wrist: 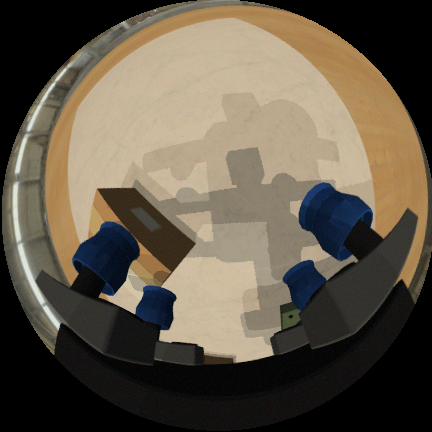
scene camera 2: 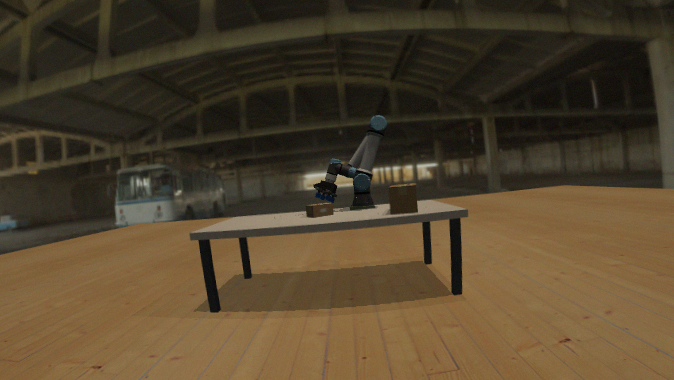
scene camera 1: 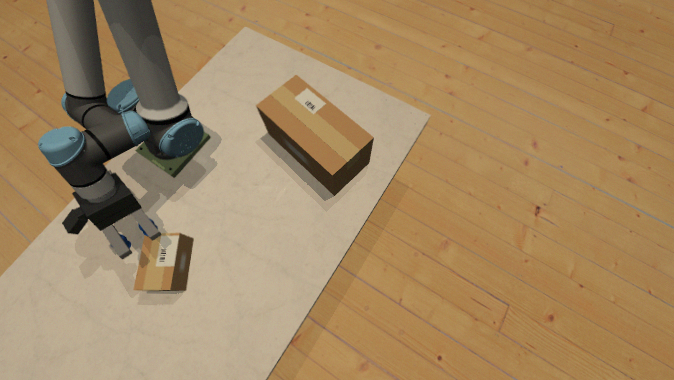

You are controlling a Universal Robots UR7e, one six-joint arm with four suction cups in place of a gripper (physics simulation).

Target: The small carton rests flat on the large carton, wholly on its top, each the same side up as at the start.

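Places are measured from the arm's base along level axes (x back, y left, z down), in metres.
Pixels of known places: hand, tool point: (wrist: 223, 267) (scene camera 2: 324, 200) (scene camera 1: 125, 222); arm's base, link origin: (scene camera 2: 363, 205).
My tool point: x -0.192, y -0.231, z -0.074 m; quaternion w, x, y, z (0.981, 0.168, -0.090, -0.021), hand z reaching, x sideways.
For each thing: its top centre in the pictures, then the offset to it from my tool point.
- small carton, top centre: (wrist: 114, 251) (scene camera 1: 157, 260) (scene camera 2: 319, 204) dx -0.142, dy +0.001, dz +0.014 m
- large carton, top centre: (scene camera 1: 312, 120) (scene camera 2: 403, 185) dx -0.174, dy +0.546, dz -0.063 m
The small carton (scene camera 1: 155, 275) (scene camera 2: 320, 210) (wrist: 167, 245) rests on the table, its tape and white barcode label on top. The large carton (scene camera 1: 320, 132) (scene camera 2: 403, 199) stands apart from it on the same table, also with tape and label on top. A brown sliver at the bottom edge of the wrist view is too small to tell. My gripper (scene camera 1: 135, 235) (scene camera 2: 325, 196) (wrist: 225, 265) is open, with its four blue suction cups holding nothing. It hangs tilted above the table beside the small carton, higher than its top, with a gap between them.
The pale table (scene camera 1: 225, 310) (scene camera 2: 280, 229) carries both cartons and the arm's green base plate (scene camera 1: 172, 167) (wrist: 289, 318). The base plate lies between the gripper and the large carton's far side. The large carton stands near a table edge.
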